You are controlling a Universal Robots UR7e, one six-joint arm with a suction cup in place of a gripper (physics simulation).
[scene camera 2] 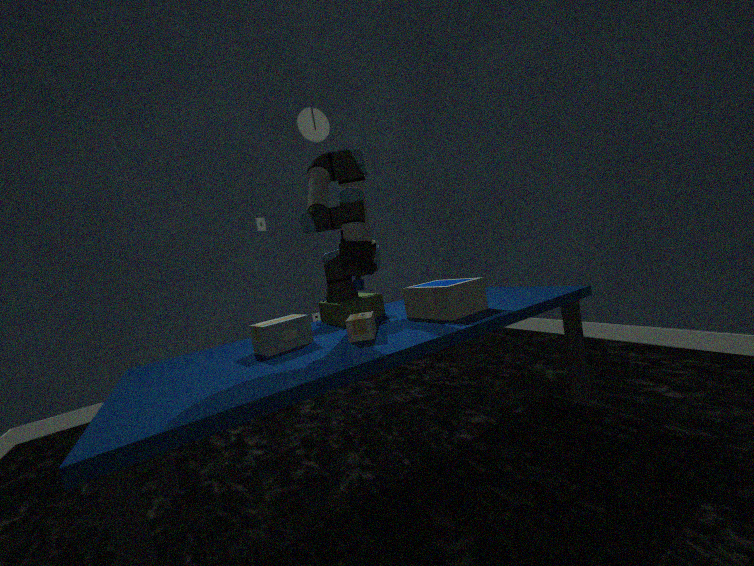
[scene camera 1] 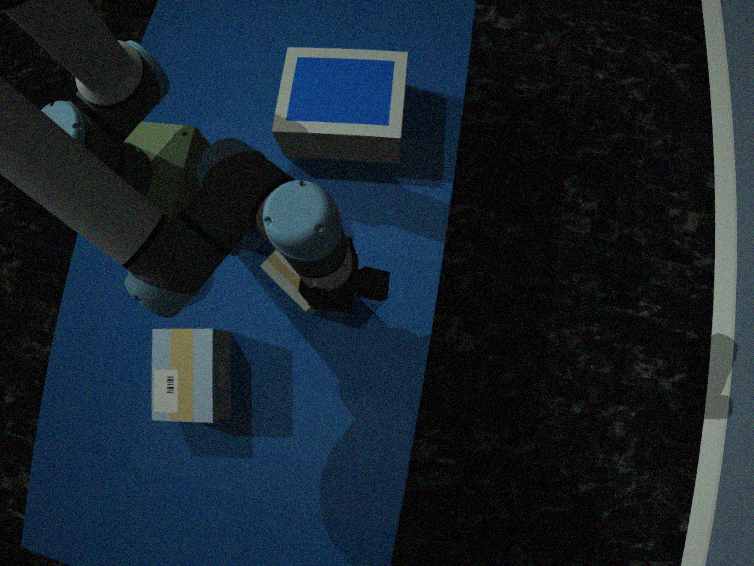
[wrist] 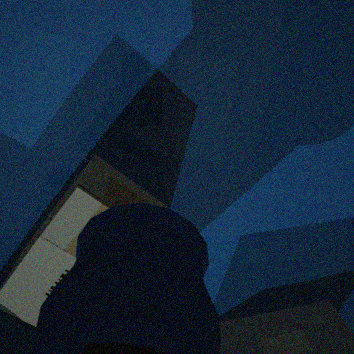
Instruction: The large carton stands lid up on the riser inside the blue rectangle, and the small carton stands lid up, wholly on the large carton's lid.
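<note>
The small carton (scene camera 1: 282, 275) (scene camera 2: 360, 327) (wrist: 59, 246) stands lid up on the table's middle, turned at an angle, its white label and tan tape showing. My suction cup (wrist: 140, 274) hangs right over its lid with suction off. The wrist (scene camera 1: 297, 222) hides most of the carton from above, and I cannot tell whether the cup touches it. The large carton (scene camera 1: 182, 374) (scene camera 2: 279, 334) stands lid up on the table, nearer the front left and apart from the arm. The riser (scene camera 1: 334, 146) (scene camera 2: 447, 301) stands at the back with the blue rectangle (scene camera 1: 340, 91) (scene camera 2: 441, 283) on its top. Nothing rests on the riser.
The blue table (scene camera 1: 182, 518) (scene camera 2: 182, 390) ends close to the right of the riser and the small carton. The arm's green base block (scene camera 1: 164, 143) (scene camera 2: 340, 307) sits at the left, and the arm's links stretch over the table's left half.
</note>
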